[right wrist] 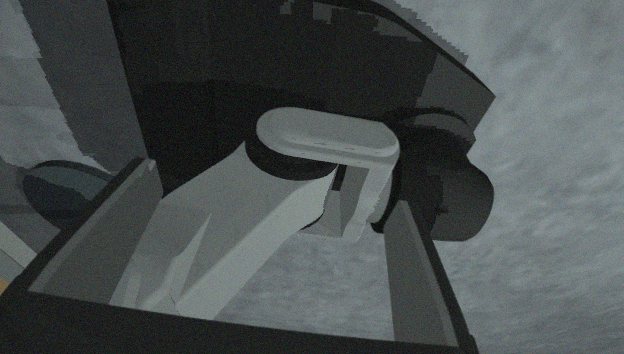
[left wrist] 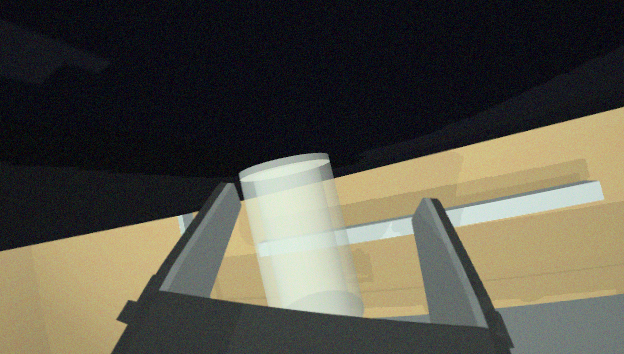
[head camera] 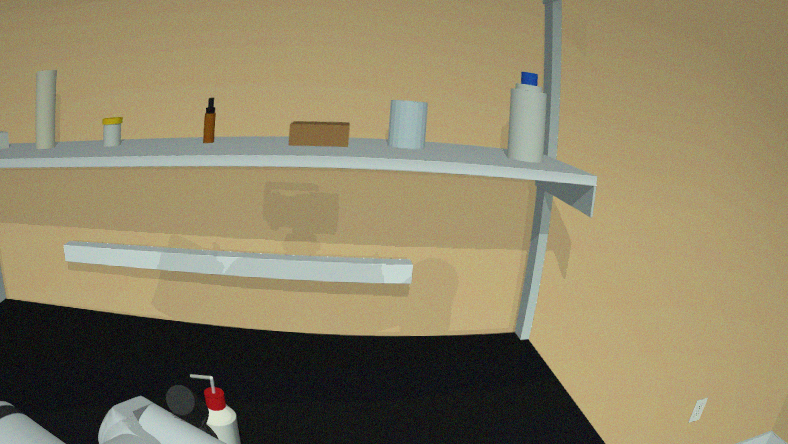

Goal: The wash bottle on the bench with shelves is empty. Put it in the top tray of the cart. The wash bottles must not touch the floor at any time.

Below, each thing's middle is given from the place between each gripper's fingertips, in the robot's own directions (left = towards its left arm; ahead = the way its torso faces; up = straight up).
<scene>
I see my left gripper 60 mm below the wash bottle (left wrist: 303, 251), 20 mm to the left of it and 20 mm short of it. Round my left hand: brown box (head camera: 302, 133): 450 mm above, 420 mm ahead, 140 mm to the right.
Right now my right hand is 70 cm short of the wash bottle, 47 cm below it and 45 cm to the right of it. Round my right hand: brown box 110 cm ahead, 86 cm above, 33 cm to the left.
</scene>
